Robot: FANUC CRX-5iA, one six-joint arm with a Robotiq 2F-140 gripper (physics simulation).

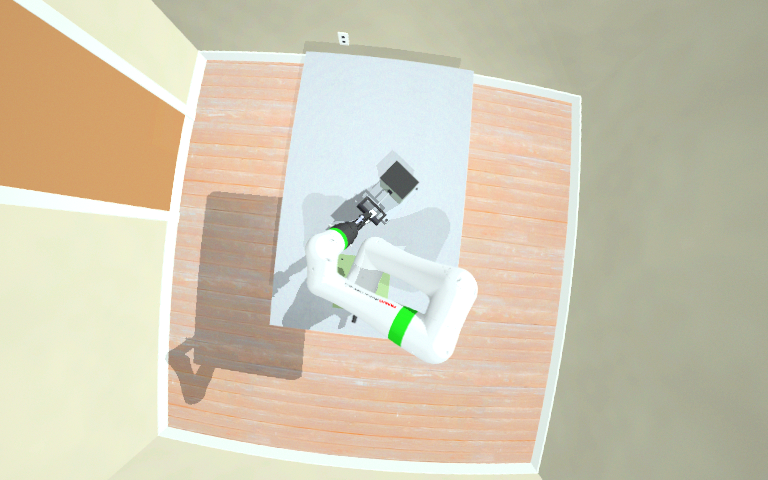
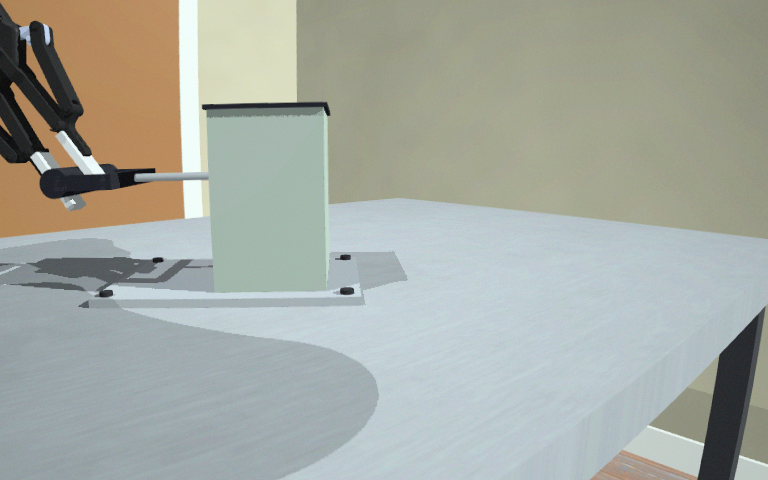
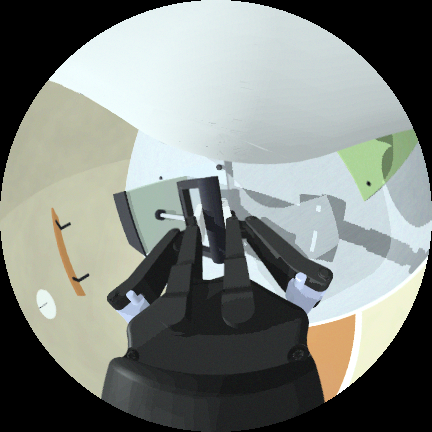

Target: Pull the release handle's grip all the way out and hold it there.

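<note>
The release handle is a pale green upright box (image 1: 399, 178) (image 2: 266, 203) (image 3: 155, 205) with a dark lid. A thin grey rod (image 2: 172, 176) (image 3: 172, 217) reaches out of its side to a dark frame. The frame's outer bar is the round dark grip (image 2: 53, 182) (image 3: 211, 200). A length of rod shows between the box and the frame. My gripper (image 1: 370, 215) (image 2: 84, 186) (image 3: 213, 209) is shut on the grip, with one pale finger pad on each side of the bar. The grip stands level, well above the table. The rod's inner end is hidden in the box.
The box stands on a pale base plate (image 2: 226, 302) with dark bolts at its corners, on the light grey table (image 1: 385, 101) (image 2: 538, 339). The white arm (image 1: 362, 300) arches over a green plate (image 1: 383, 285) (image 3: 360, 175) at the table's near end.
</note>
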